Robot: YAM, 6 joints.
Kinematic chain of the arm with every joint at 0, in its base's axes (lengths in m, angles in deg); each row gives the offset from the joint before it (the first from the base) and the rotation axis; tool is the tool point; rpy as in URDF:
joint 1: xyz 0 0 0.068 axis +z
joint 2: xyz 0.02 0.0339 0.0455 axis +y
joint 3: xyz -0.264 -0.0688 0 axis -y
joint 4: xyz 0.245 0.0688 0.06 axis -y
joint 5: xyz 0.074 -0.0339 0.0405 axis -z
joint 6: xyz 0.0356 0 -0.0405 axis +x
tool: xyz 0 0 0 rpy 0 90 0
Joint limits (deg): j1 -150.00..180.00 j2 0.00..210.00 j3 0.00..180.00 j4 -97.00..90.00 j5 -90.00..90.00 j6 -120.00..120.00
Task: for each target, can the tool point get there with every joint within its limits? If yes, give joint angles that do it. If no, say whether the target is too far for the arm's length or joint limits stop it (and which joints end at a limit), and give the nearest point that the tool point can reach.
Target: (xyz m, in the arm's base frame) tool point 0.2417 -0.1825 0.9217
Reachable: no: too far | nearest point 0.1810 -0.1366 0.7042 | short by 0.230 m
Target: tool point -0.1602 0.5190 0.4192
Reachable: yes | joints 105.05 144.39 166.35 -19.36 -34.03 -70.70
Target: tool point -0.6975 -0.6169 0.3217
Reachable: no: too far | nearest point -0.4720 -0.4175 0.2529 | short by 0.309 m
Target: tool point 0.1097 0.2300 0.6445
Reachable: yes | joints -123.07 58.87 153.97 34.33 70.46 -35.53
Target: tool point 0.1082 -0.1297 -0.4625
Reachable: no: joint limits stop it (at a limit: joint 2) | nearest point 0.1183 -0.1418 -0.3746 | short by 0.089 m
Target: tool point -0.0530 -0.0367 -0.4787
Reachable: no: joint limits stop it (at a limit: joint 2) | nearest point -0.0939 -0.0650 -0.3544 | short by 0.134 m
